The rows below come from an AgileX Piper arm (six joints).
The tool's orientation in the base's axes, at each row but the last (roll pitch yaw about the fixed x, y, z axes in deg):
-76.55, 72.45, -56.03
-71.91, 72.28, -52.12
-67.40, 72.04, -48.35
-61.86, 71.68, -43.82
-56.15, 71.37, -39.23
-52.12, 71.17, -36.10
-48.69, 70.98, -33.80
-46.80, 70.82, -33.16
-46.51, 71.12, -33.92
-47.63, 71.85, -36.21
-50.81, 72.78, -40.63
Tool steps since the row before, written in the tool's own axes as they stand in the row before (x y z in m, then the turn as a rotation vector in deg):
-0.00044, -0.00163, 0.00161, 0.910, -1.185, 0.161
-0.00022, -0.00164, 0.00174, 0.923, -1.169, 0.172
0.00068, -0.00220, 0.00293, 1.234, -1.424, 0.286
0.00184, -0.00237, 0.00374, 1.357, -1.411, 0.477
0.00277, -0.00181, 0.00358, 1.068, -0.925, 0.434
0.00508, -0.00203, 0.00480, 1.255, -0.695, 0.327
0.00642, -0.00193, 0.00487, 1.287, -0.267, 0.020
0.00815, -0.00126, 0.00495, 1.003, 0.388, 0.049
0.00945, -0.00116, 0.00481, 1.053, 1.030, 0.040
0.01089, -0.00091, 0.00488, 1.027, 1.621, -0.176
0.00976, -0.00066, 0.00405, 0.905, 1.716, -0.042
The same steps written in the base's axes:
0.00195, -0.00078, 0.00101, 0.689, -1.235, -0.509
0.00209, -0.00082, 0.00085, 0.696, -1.220, -0.525
0.00352, -0.00116, 0.00033, 0.942, -1.485, -0.735
0.00457, -0.00136, -0.00054, 1.145, -1.438, -0.826
0.00450, -0.00113, -0.00151, 0.908, -0.941, -0.689
0.00630, -0.00145, -0.00334, 0.801, -0.793, -0.946
0.00673, -0.00164, -0.00455, 0.427, -0.480, -1.147
0.00715, -0.00139, -0.00628, 0.244, 0.201, -1.029
0.00730, -0.00167, -0.00760, 0.129, 0.802, -1.229
0.00754, -0.00181, -0.00911, -0.183, 1.326, -1.386
0.00619, -0.00173, -0.00841, -0.095, 1.468, -1.266

